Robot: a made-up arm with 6 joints.
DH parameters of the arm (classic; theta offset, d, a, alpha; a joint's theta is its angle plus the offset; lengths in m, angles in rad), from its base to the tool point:
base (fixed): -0.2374 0 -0.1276 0
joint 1: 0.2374 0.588 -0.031 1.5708
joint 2: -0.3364 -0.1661 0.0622 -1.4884
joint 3: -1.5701 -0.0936 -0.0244 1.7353
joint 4: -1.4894 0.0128 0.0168 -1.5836
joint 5: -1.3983 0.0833 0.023 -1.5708
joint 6: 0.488 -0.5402 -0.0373 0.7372
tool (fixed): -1.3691 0.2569 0 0
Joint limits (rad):
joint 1: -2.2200..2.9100
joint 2: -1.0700..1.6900
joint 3: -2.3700..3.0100
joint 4: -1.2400..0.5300
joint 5: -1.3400..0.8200
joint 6: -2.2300..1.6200
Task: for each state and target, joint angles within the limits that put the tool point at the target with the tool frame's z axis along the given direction. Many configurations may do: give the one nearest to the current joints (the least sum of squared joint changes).
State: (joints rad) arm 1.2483 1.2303 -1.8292 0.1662 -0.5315 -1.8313
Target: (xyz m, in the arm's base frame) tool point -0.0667 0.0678 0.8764 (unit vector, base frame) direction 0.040 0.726 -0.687
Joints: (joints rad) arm 1.8832 1.5030 -1.1108 0.5283 -0.9082 -2.2300
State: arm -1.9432 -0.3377 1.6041 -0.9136 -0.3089 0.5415
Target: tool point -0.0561 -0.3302 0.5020 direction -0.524 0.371 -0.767
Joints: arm -1.8115 -0.5566 2.0366 -0.2711 -0.5534 0.8023
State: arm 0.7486 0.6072 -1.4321 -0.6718 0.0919 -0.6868
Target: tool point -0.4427 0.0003 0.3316 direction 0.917 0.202 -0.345
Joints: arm 1.1541 1.5837 -1.6099 -0.7695 0.3240 -1.1161
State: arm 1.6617 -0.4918 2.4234 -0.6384 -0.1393 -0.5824
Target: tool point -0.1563 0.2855 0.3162 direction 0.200 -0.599 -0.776
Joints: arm 2.0316 -0.2920 1.5138 -0.6820 0.1602 0.2129
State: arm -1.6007 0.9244 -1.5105 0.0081 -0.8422 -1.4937
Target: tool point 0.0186 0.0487 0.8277 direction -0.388 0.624 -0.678
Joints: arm -2.2200 0.3463 -1.8403 -0.2246 -0.1421 -1.7934
